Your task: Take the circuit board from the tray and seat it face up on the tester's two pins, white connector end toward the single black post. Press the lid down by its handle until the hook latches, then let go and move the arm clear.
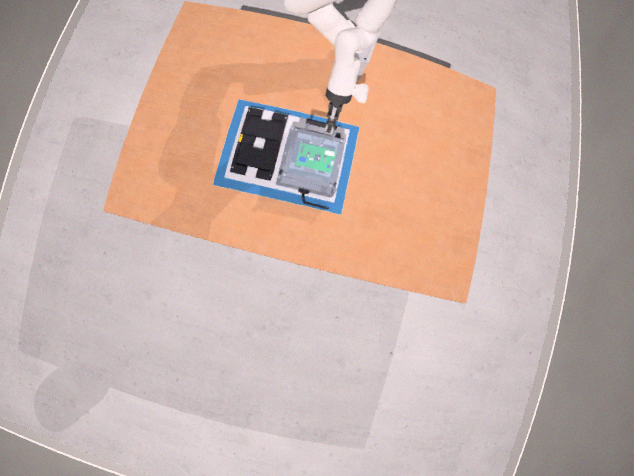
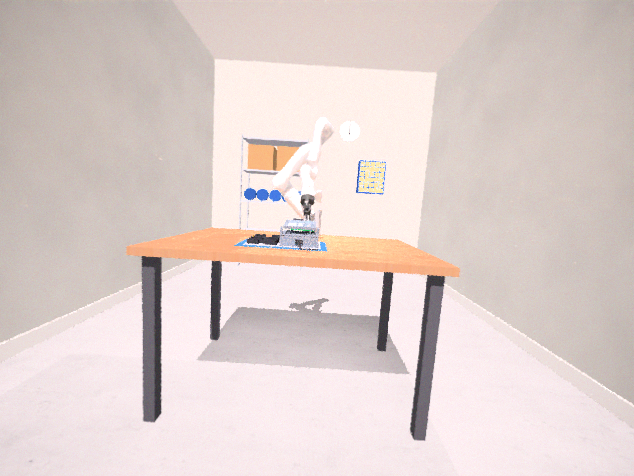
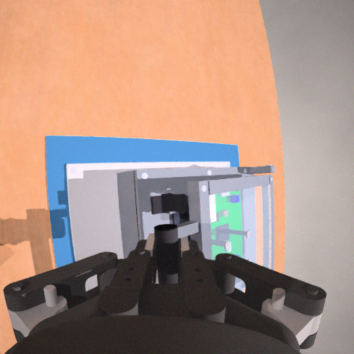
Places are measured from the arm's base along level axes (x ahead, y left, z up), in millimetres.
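Pixels of known places: gripper, fingertip midpoint: [image 1: 328, 131] [image 2: 306, 223]; arm's base at its link origin: [image 2: 310, 217].
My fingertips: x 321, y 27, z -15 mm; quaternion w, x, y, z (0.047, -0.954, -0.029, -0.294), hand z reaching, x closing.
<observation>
For each thing: its top centre in the pictures, then the offset to it from my fingertips. "pt": a spot on its surface instead. Level surfaces: height alone.
- grey tester at a spot on its surface: [image 2: 291, 240] pt dz -67, dx +186, dy -37 mm
- grey-framed lid at its top centre: [image 1: 313, 156] [image 2: 300, 221] dz +15, dx +97, dy -15 mm
- black tray at a spot on its surface: [image 1: 263, 128] pt dz -83, dx +36, dy -193 mm
- thin black bent piece at a spot on its surface: [image 1: 313, 204] pt dz -93, dx +210, dy +39 mm
- orange table at its surface level: dz -101 mm
The green circuit board [image 1: 315, 160] [image 2: 302, 231] [image 3: 235, 215] lies face up in the grey tester [image 2: 291, 240] [image 3: 127, 200], seen through the clear lid panel. Its white connector end is toward the arm's side. The pins and the black post cannot be made out. The grey-framed lid [image 2: 296, 223] [image 3: 199, 215] is partly lowered, tilted, its handle side still above the tester body. My gripper [image 1: 331, 126] [image 2: 307, 216] [image 3: 167, 245] is shut on the black lid handle [image 3: 166, 235], at the arm's side of the tester. The hook is not clearly visible.
The black tray [image 1: 263, 128] [image 2: 262, 239] without a board stands beside the tester on a white base with a blue border [image 1: 222, 176] [image 3: 100, 150]. A thin black bent piece [image 1: 313, 204] sticks out at the tester's far side. All stand on the orange table [image 1: 409, 204] [image 2: 368, 258].
</observation>
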